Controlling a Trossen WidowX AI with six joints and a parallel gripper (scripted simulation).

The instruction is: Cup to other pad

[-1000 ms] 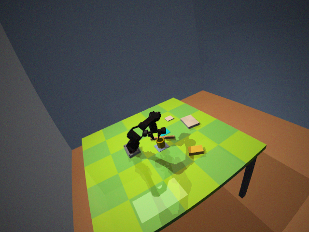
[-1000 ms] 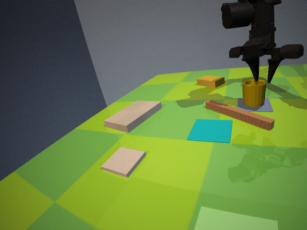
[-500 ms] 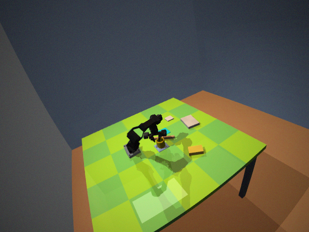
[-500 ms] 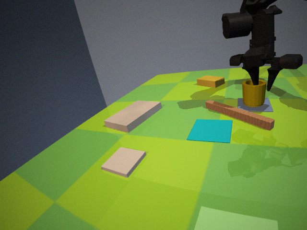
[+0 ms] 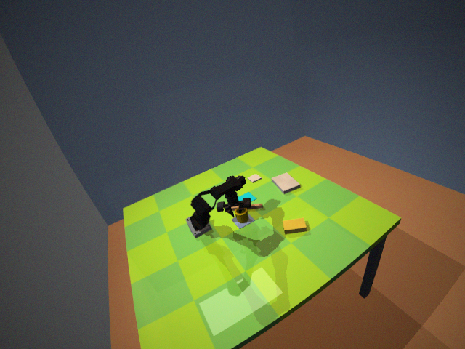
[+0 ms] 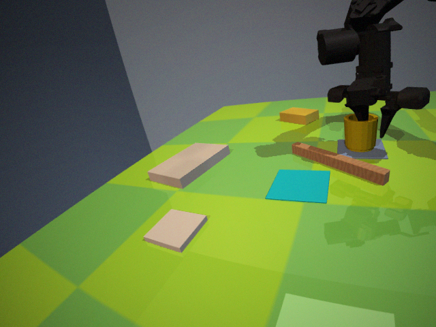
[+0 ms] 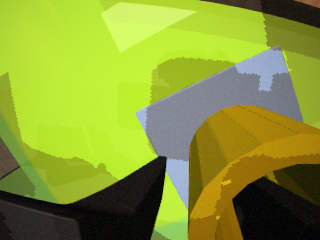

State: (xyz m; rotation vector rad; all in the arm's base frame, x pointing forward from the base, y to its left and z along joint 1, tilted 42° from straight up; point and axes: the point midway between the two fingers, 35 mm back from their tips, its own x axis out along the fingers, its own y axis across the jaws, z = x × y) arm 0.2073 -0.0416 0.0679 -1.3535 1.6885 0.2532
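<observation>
My gripper tip is 20 mm to the left of the yellow cup and 20 mm short of it. Also, from my gripper tip: grey pad 40 mm below, 20 mm ahead, 10 mm to the right; cyan pad 140 mm to the left, 140 mm ahead, 40 mm below; wooden bar 80 mm ahead, 60 mm to the left, 30 mm below.
</observation>
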